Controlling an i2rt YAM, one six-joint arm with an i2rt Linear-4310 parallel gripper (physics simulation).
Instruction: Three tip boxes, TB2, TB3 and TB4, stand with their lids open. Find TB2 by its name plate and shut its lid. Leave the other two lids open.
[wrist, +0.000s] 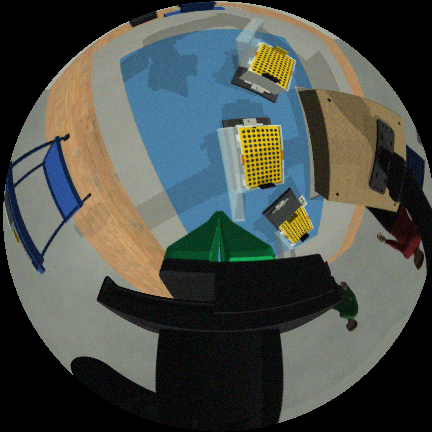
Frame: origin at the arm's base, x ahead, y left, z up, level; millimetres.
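Where they show: gripper, fingertip midpoint: (218, 216); arm's base, link origin: (382, 157).
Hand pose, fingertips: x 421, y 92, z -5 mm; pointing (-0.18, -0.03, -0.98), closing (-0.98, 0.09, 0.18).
Note:
Things, the pixels of their top centre, and the offset from my fingertips. Level surfaces: height alone.
- TB2, top centre: (267, 157) 113 mm down, 106 mm back, 25 mm right
- TB3, top centre: (278, 60) 113 mm down, 153 mm back, 240 mm right
- TB4, top centre: (300, 230) 113 mm down, 228 mm back, 165 mm left
- blue mat, surface height: 187 mm down
TB2 (262, 156), a white box with a yellow tip rack, stands in the middle of the wrist view. Its clear lid (231, 172) is open along the box's left side. TB3 (272, 66) stands farther up, with its clear lid (248, 37) open. TB4 (296, 226) stands at the lower right; its clear lid (284, 244) is open and partly hidden by my gripper. No name plate is readable at this angle. My gripper (218, 216), with green fingers, is shut and empty. Its tips show below and left of TB2, near the lower end of the lid; the height gap cannot be told.
The boxes stand on a blue mat (170, 135). A brown board (345, 145) carrying the arm's black base lies to their right. The wooden table edge (75, 150) runs along the left, with a blue chair-like frame (62, 182) beyond it. People stand at the lower right.

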